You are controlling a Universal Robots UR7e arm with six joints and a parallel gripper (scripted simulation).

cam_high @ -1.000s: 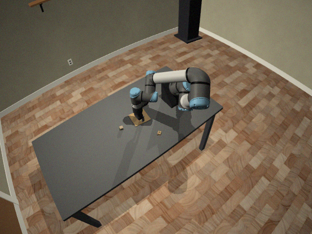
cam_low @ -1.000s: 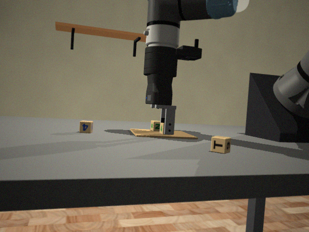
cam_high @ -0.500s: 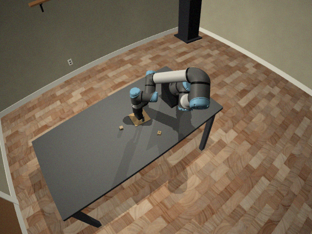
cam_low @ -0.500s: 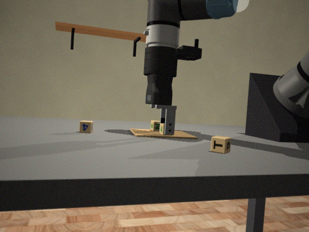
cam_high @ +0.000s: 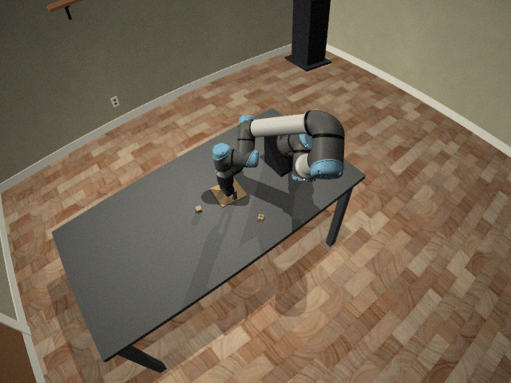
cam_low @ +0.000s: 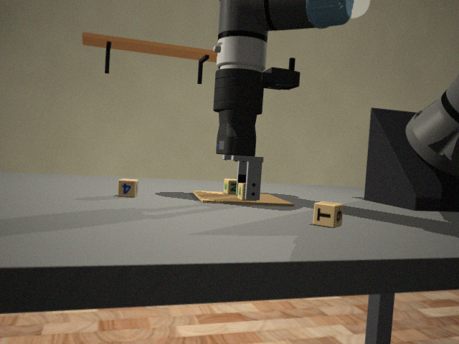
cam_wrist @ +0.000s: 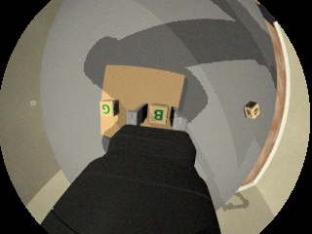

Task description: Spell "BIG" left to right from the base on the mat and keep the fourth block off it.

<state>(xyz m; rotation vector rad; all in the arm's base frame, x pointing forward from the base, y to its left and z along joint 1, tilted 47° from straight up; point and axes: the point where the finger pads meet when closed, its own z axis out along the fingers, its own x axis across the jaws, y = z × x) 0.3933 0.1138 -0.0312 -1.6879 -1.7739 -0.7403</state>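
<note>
Now: the tan mat 40 mm to the right of my hand and 20 mm below it. Round my hand: T block: 190 mm to the left, 40 mm behind, 10 mm below.
</note>
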